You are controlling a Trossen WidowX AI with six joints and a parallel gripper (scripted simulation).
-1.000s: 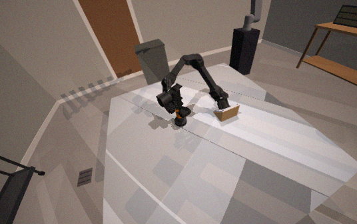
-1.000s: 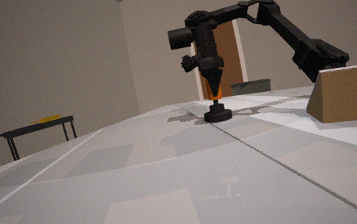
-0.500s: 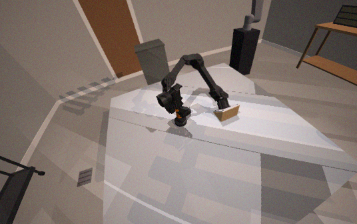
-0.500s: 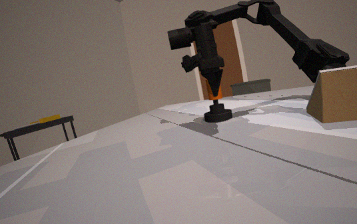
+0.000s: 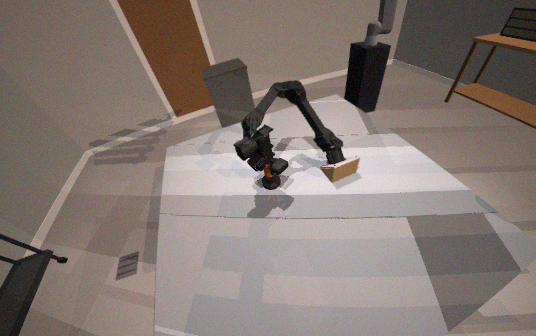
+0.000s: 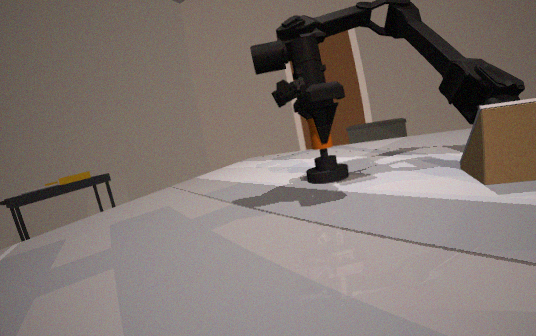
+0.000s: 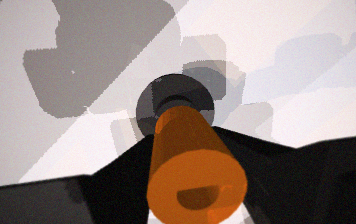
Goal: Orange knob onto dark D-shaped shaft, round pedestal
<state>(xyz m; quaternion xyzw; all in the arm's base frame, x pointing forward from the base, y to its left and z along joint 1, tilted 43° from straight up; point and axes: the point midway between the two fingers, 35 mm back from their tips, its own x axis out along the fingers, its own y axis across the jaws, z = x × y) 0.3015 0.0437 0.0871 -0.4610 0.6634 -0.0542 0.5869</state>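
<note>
Right now the orange knob is 20 mm above my gripper tip. From my gripper tip the other things lie so: round pedestal 40 mm below.
</note>
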